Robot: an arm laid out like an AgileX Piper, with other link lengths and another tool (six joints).
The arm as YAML. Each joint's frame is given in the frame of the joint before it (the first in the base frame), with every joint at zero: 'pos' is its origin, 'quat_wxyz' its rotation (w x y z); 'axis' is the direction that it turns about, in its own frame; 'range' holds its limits. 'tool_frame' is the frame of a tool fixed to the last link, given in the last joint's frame.
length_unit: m
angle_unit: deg
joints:
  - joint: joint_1
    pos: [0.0, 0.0, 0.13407]
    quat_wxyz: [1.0, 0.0, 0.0, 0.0]
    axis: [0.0, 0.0, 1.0]
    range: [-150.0, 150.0]
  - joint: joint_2
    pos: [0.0, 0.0, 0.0]
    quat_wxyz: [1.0, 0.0, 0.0, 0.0]
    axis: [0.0, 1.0, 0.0]
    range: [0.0, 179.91]
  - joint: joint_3
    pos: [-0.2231, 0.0, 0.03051]
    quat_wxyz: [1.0, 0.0, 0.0, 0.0]
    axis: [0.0, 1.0, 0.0]
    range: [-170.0, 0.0]
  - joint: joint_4
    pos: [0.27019, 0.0, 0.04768]
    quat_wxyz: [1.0, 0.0, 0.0, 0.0]
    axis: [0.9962, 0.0, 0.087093]
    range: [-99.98, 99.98]
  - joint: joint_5
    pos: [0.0, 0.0, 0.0]
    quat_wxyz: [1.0, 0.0, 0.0, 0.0]
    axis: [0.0, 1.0, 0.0]
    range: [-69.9, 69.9]
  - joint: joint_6
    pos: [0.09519, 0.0, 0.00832]
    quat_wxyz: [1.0, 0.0, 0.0, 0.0]
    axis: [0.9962, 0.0, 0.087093]
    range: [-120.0, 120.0]
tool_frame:
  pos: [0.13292, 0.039, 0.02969]
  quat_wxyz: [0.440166, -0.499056, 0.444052, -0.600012]
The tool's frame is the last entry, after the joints.
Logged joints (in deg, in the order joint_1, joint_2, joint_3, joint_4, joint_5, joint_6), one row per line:
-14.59 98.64 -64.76 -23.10 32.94 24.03
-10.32 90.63 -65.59 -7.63 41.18 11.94
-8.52 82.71 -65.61 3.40 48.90 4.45
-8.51 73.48 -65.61 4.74 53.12 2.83
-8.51 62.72 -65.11 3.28 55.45 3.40
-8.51 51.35 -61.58 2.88 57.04 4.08
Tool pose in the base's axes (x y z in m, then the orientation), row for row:
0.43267 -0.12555 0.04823 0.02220 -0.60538 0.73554 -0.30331
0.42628 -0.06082 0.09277 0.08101 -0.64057 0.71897 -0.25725
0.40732 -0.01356 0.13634 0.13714 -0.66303 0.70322 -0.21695
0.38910 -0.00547 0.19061 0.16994 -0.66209 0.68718 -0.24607
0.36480 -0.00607 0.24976 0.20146 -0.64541 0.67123 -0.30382
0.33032 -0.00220 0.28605 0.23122 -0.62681 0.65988 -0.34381
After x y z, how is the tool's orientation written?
As a quaternion, w x y z.
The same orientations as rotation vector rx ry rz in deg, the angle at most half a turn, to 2 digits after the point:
-107.46 130.56 -53.84
-109.71 123.14 -44.06
-109.93 116.60 -35.97
-107.79 111.87 -40.06
-103.29 107.42 -48.62
-98.74 103.95 -54.16

